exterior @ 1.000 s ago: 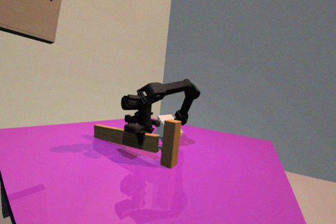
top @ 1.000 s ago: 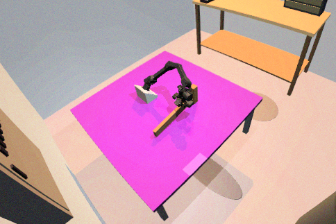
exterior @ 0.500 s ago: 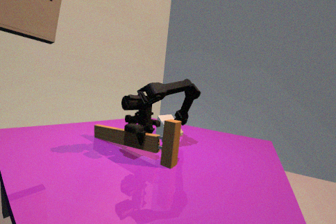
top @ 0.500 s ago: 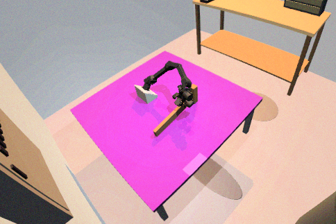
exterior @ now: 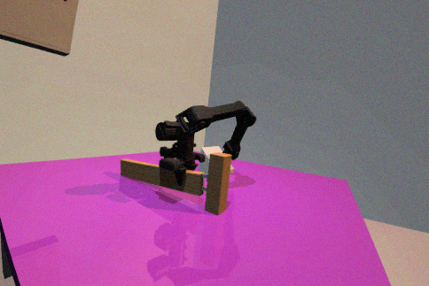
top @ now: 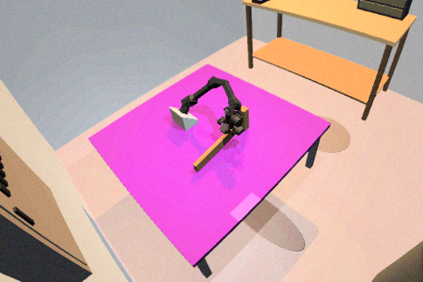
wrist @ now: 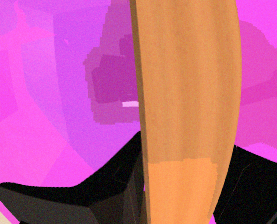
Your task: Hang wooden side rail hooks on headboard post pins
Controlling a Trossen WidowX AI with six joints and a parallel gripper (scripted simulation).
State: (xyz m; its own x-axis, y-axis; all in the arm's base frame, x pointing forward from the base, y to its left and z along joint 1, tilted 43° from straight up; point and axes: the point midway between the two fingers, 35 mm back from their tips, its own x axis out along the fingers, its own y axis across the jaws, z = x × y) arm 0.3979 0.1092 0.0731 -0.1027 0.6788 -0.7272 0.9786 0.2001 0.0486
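Now: gripper tip 130 mm to the right of the headboard post, 40 mm below it and 20 mm past it.
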